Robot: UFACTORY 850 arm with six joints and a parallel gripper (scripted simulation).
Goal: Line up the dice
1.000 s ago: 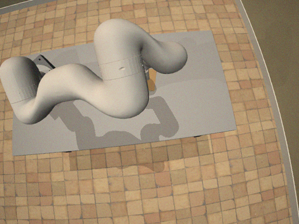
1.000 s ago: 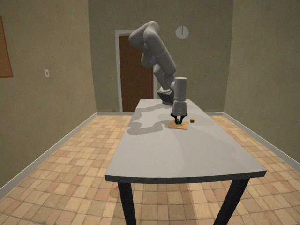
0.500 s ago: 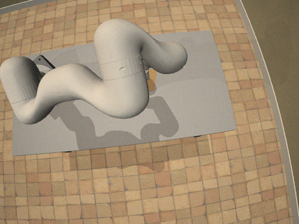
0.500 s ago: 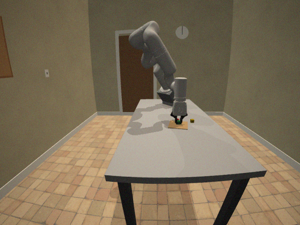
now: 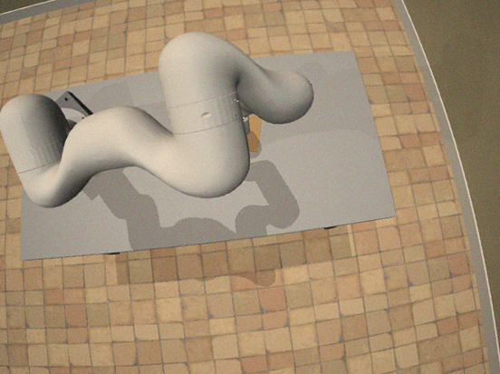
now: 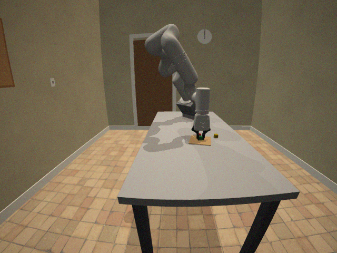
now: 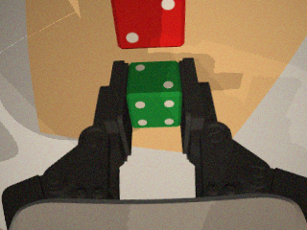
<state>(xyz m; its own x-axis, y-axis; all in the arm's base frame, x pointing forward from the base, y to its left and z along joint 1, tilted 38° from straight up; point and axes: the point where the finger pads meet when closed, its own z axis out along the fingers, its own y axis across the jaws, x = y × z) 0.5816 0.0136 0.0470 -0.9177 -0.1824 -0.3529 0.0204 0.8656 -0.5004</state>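
My hand is 1 cm above the green die. The rest, counted from my hand: red die: 5 cm behind, 1 cm below; then yellow die: 4 cm behind, 12 cm to the left, 1 cm below; then mat: 2 cm below.
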